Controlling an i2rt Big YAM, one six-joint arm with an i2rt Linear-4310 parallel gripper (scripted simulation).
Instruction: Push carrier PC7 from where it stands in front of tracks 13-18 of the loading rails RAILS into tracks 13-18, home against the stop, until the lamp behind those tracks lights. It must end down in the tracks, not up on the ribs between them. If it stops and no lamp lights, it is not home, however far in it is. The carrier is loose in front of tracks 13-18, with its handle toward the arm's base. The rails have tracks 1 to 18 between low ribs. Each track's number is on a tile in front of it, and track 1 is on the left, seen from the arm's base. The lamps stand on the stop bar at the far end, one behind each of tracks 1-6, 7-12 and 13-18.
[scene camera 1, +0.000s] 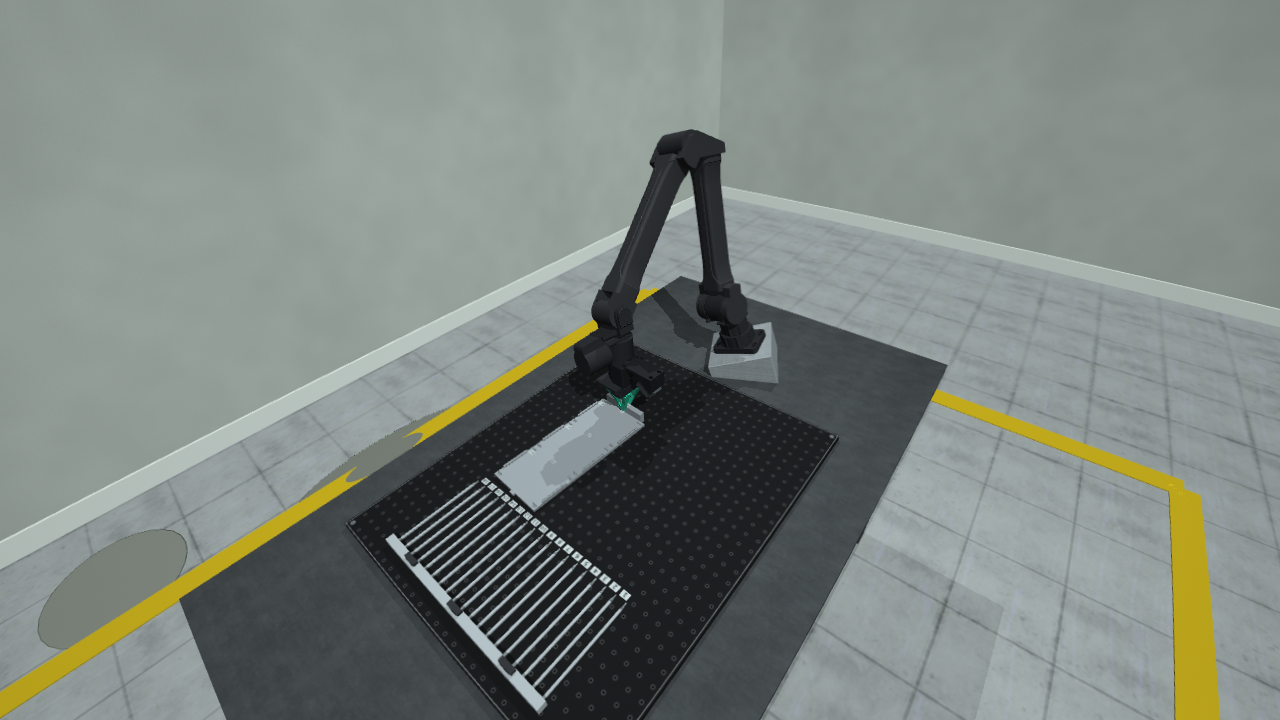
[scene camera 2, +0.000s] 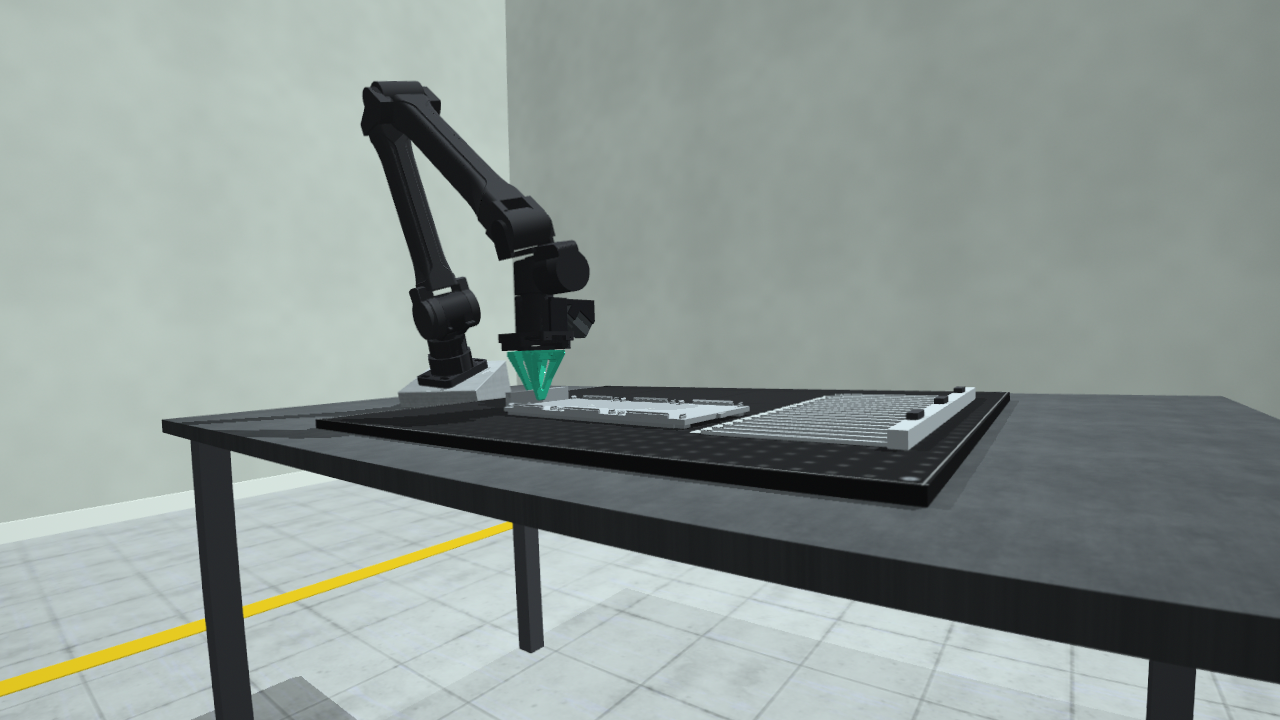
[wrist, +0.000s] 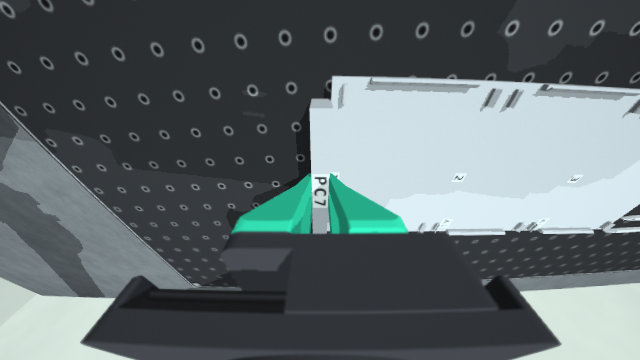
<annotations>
My gripper shows in scene camera 1, in scene camera 2 and in the wrist view (320, 180). A carrier PC7 shows in scene camera 1 (536, 476), in scene camera 2 and in the wrist view. One and the same spot on the carrier PC7: (wrist: 470, 157) is (scene camera 2: 602, 403). The same spot on my gripper: (scene camera 2: 535, 357) is (scene camera 1: 607, 389).
</annotations>
